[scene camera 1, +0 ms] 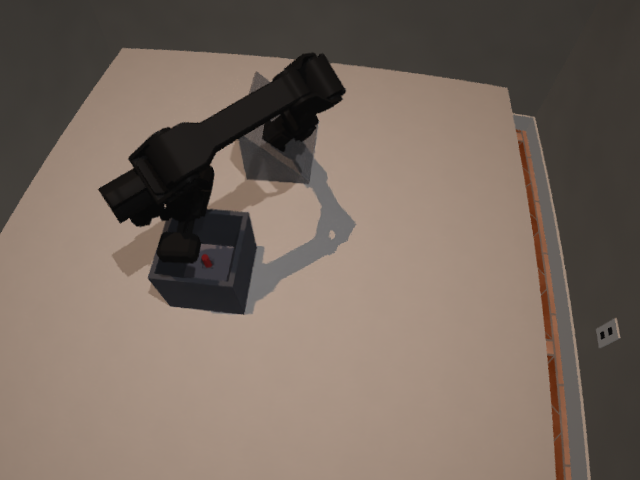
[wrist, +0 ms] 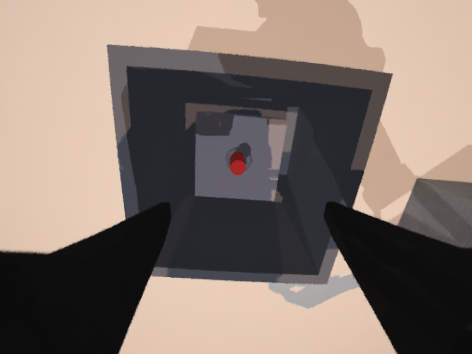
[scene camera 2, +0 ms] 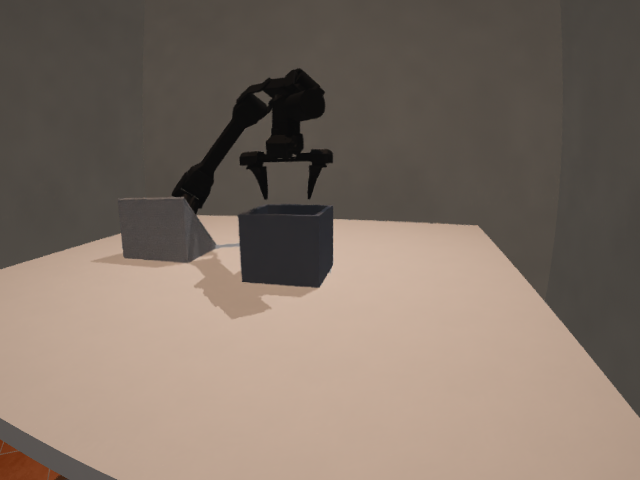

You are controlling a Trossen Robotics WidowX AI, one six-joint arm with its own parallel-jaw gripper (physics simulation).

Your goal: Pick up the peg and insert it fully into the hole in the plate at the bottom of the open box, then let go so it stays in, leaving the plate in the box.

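Places are measured from the arm's base along level axes (x down, y left, z ahead), in metres.
Where they show: gripper, between the fingertips: (scene camera 1: 198, 236) (wrist: 248, 209) (scene camera 2: 287, 199); arm's base, origin of its link: (scene camera 1: 274, 135) (scene camera 2: 179, 218).
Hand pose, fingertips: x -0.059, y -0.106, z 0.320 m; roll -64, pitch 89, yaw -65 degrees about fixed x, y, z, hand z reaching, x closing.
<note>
Things, the pixels of their centre, and the offset from my fingertips. Level surfaces: height alone.
- red peg, middle of its body: (wrist: 236, 157) (scene camera 1: 209, 266) dx +0.111, dy -0.003, dz +0.004 m
- pale grey plate, middle of its body: (wrist: 237, 155) (scene camera 1: 211, 268) dx +0.125, dy -0.001, dz +0.003 m
- dark open box, middle of its body: (wrist: 238, 163) (scene camera 1: 207, 261) (scene camera 2: 289, 241) dx +0.090, dy -0.001, dz +0.003 m
- pale table, height of its surface: dx +0.159 m
The red peg (scene camera 1: 206, 260) (wrist: 237, 164) stands nearly upright in the ringed hole of the plate, its upper part above the surface; how deep it sits is hidden. The pale grey plate (scene camera 1: 222, 270) (wrist: 215, 175) lies at the bottom of the dark open box (scene camera 1: 206, 296) (scene camera 2: 281, 249) (wrist: 165, 57). My gripper (scene camera 2: 287, 198) (wrist: 248, 209) is open and empty, with its fingertips a little above the box's rim. In the wrist view the peg shows beyond the gap between the fingers. The box walls hide peg and plate in scene camera 2.
A grey wedge-shaped block (scene camera 1: 276, 167) (scene camera 2: 154, 228) (wrist: 442, 210) stands beside the box at the arm's base. The arm reaches from it over the box. The box stands on the pale table (scene camera 1: 361, 361) (scene camera 2: 361, 361) (wrist: 50, 125), and its walls rise around the plate.
</note>
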